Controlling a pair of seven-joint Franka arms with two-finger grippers.
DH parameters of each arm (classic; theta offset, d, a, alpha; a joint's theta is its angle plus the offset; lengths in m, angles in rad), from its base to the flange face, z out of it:
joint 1: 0 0.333 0 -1.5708
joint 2: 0 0 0 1.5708
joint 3: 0 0.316 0.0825 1.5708
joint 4: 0 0 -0.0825 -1.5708
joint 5: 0 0.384 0 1.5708
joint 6: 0 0 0.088 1.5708
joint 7: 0 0.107 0 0
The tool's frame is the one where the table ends.
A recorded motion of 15 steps. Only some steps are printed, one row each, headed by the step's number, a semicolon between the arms.
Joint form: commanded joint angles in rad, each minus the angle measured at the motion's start. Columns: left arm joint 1, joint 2, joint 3, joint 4, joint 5, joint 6, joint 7; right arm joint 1, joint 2, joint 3, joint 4, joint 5, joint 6, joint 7.
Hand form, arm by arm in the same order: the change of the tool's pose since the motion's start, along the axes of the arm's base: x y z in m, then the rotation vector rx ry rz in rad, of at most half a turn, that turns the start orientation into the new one. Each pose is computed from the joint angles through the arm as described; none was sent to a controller.
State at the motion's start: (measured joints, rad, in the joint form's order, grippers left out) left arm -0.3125 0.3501 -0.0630 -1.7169 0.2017 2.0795 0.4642; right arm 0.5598 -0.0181 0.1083 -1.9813 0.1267 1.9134 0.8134
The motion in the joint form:
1: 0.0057 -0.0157 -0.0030 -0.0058 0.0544 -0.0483 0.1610; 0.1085 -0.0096 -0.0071 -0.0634 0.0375 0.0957 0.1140
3: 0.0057 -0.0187 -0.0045 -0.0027 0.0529 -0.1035 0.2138; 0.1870 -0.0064 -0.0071 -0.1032 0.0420 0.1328 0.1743
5: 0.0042 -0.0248 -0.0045 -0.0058 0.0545 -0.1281 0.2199; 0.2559 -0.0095 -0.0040 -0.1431 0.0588 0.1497 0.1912
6: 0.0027 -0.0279 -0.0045 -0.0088 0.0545 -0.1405 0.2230; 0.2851 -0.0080 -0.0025 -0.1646 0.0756 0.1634 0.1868
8: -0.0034 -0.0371 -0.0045 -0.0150 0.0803 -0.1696 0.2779; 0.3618 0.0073 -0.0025 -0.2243 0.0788 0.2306 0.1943
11: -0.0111 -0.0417 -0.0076 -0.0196 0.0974 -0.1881 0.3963; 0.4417 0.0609 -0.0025 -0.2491 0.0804 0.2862 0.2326
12: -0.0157 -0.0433 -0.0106 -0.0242 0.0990 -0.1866 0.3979; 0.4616 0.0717 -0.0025 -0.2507 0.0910 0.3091 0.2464
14: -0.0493 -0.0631 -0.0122 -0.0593 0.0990 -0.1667 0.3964; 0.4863 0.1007 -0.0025 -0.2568 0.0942 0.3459 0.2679
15: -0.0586 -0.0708 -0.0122 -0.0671 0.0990 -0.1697 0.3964; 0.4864 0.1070 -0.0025 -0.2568 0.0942 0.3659 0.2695
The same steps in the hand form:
1: -0.0043 0.0081 0.0039 0.0739 0.0417 -0.1726; -0.0396 0.0397 -0.0162 0.0357 -0.0031 -0.0394
3: -0.0092 0.0107 0.0029 0.0940 0.0957 -0.2152; -0.0731 0.0653 -0.0333 0.0254 0.0082 -0.0283
5: -0.0128 0.0119 0.0035 0.1040 0.1159 -0.2188; -0.1084 0.0839 -0.0486 0.0152 0.0328 0.0158
6: -0.0151 0.0121 0.0032 0.1088 0.1277 -0.2211; -0.1241 0.0909 -0.0579 0.0158 0.0489 0.0398
8: -0.0201 0.0127 0.0045 0.1435 0.1550 -0.2853; -0.1604 0.1057 -0.0872 0.0039 0.0523 0.0958
11: -0.0247 0.0093 0.0044 0.1673 0.1916 -0.4145; -0.1954 0.1252 -0.1214 -0.0238 0.0665 0.1272
12: -0.0272 0.0053 0.0034 0.1689 0.1927 -0.4247; -0.2036 0.1316 -0.1259 -0.0144 0.0673 0.1232
14: -0.0417 -0.0133 0.0013 0.1704 0.1858 -0.4638; -0.2136 0.1385 -0.1407 -0.0173 0.0679 0.1184
15: -0.0462 -0.0175 0.0023 0.1729 0.1879 -0.4725; -0.2122 0.1402 -0.1424 -0.0068 0.0598 0.1138

